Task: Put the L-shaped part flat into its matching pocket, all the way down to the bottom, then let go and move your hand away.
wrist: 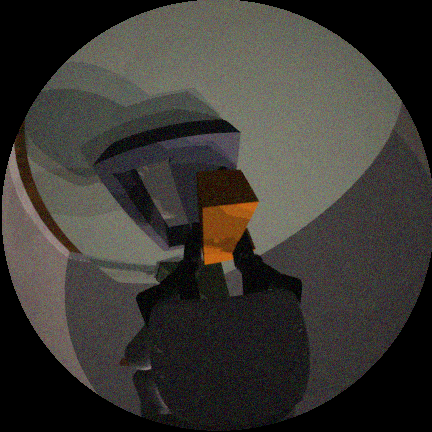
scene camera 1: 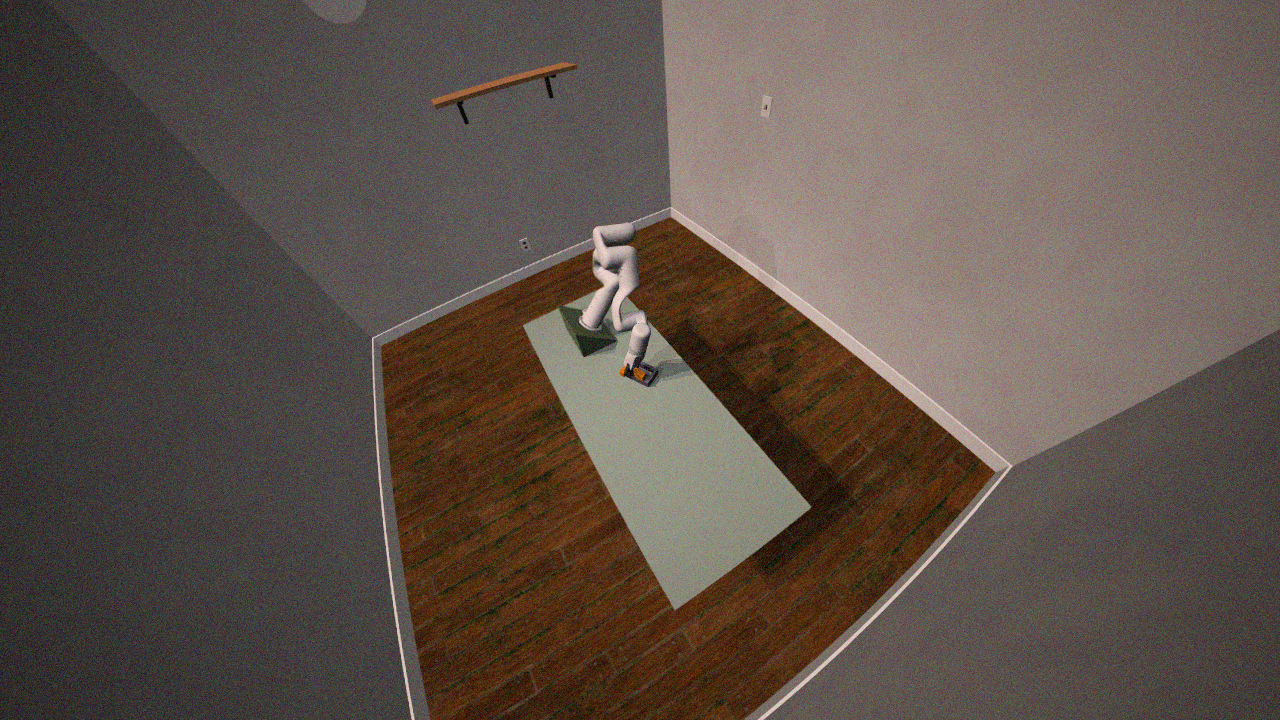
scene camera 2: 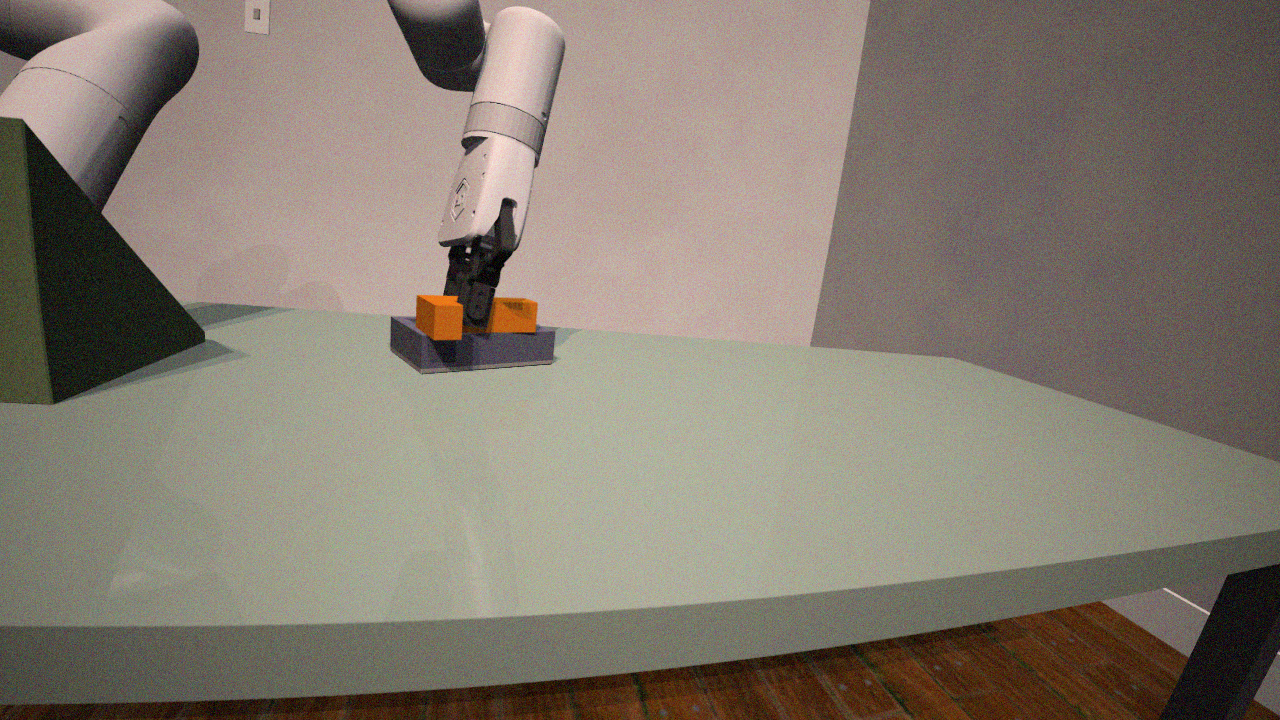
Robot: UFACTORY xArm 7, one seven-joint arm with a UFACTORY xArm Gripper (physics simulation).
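Pixels of known places: gripper, fingertip midpoint: [wrist: 215, 229] [scene camera 1: 632, 371] [scene camera 2: 461, 325]; arm's base, link origin: [scene camera 1: 590, 324].
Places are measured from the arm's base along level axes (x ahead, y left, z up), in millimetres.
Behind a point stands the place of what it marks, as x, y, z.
Observation:
The orange L-shaped part [scene camera 1: 640, 375] {416, 33, -16} [scene camera 2: 439, 318] {340, -31, -26} [wrist: 225, 225] {406, 40, -15} sits over the purple-grey block with the pocket [scene camera 1: 650, 383] {445, 62, -72} [scene camera 2: 510, 351] {406, 24, -65} [wrist: 229, 146] {443, 46, -46}. In scene camera 2 it stands well above the block's rim, and one end juts out past the near left side. My gripper [scene camera 1: 630, 369] {358, 21, -41} [scene camera 2: 474, 308] {358, 21, -41} [wrist: 215, 229] {358, 21, -41} is shut on the part, with a finger on each side of one arm of it. In the wrist view part of the recess shows uncovered left of the part. The underside of the part and its contact with the block are hidden.
A dark green wedge-shaped block [scene camera 1: 583, 340] {106, -87, 33} [scene camera 2: 107, 304] {108, -55, -26} stands beside the arm's base, left of the pocket block in scene camera 2. The pale green table top [scene camera 1: 680, 483] {890, -107, -81} [scene camera 2: 626, 501] {448, -249, -82} [wrist: 310, 75] {536, -4, -82} bears them. A wooden wall shelf [scene camera 1: 501, 85] hangs far behind.

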